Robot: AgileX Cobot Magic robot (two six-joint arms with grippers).
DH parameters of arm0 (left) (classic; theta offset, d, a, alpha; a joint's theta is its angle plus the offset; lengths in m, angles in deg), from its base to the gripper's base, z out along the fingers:
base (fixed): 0 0 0 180
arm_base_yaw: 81.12 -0.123 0 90
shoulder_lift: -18.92 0 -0.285 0
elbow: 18.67 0 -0.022 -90
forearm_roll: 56.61 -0.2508 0 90
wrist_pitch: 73.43 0 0.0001 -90
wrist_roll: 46.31 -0.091 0 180
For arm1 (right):
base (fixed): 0 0 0 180
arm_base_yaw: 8.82 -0.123 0 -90
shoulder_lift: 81.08 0 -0.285 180
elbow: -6.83 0 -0.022 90
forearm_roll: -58 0.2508 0 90
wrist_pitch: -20.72 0 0.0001 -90
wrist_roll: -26.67 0.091 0 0
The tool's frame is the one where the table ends.
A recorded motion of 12 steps. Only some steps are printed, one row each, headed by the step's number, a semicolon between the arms.
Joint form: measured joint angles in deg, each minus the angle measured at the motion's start. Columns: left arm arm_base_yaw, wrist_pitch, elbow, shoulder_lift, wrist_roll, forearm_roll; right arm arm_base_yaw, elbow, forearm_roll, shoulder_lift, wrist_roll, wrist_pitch.
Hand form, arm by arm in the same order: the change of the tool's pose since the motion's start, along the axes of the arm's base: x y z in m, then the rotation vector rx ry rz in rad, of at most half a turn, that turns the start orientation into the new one. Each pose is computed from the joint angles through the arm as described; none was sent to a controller.
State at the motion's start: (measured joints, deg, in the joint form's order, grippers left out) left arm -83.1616 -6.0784 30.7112 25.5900 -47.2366 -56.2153; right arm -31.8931 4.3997 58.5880 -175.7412 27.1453 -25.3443
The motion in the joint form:
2: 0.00 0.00 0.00 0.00 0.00 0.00; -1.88 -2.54 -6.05 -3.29 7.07 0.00
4: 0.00 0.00 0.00 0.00 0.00 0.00; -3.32 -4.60 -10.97 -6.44 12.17 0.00
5: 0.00 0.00 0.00 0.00 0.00 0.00; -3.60 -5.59 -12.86 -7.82 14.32 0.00
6: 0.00 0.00 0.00 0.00 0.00 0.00; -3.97 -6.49 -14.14 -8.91 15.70 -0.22
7: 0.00 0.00 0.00 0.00 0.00 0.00; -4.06 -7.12 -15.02 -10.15 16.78 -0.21
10: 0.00 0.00 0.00 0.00 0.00 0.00; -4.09 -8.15 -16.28 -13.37 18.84 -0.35
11: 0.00 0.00 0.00 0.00 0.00 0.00; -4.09 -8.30 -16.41 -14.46 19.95 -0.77
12: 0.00 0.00 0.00 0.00 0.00 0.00; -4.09 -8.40 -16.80 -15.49 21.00 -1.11
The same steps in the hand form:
2: 0.0000 0.0000 0.0000 0.0000 0.0000 0.0000; 0.0125 0.0103 -0.0056 -0.0256 -0.0012 -0.0549
4: 0.0000 0.0000 0.0000 0.0000 0.0000 0.0000; 0.0241 0.0197 -0.0133 -0.0552 -0.0045 -0.0917
5: 0.0000 0.0000 0.0000 0.0000 0.0000 0.0000; 0.0300 0.0222 -0.0164 -0.0637 -0.0070 -0.1128
6: 0.0000 0.0000 0.0000 0.0000 0.0000 0.0000; 0.0339 0.0253 -0.0185 -0.0715 -0.0074 -0.1236
7: 0.0000 0.0000 0.0000 0.0000 0.0000 0.0000; 0.0388 0.0274 -0.0231 -0.0782 -0.0026 -0.1348
10: 0.0000 0.0000 0.0000 0.0000 0.0000 0.0000; 0.0504 0.0319 -0.0391 -0.0957 0.0274 -0.1589
11: 0.0000 0.0000 0.0000 0.0000 0.0000 0.0000; 0.0533 0.0331 -0.0461 -0.0983 0.0496 -0.1748
12: 0.0000 0.0000 0.0000 0.0000 0.0000 0.0000; 0.0562 0.0340 -0.0529 -0.1048 0.0676 -0.1893

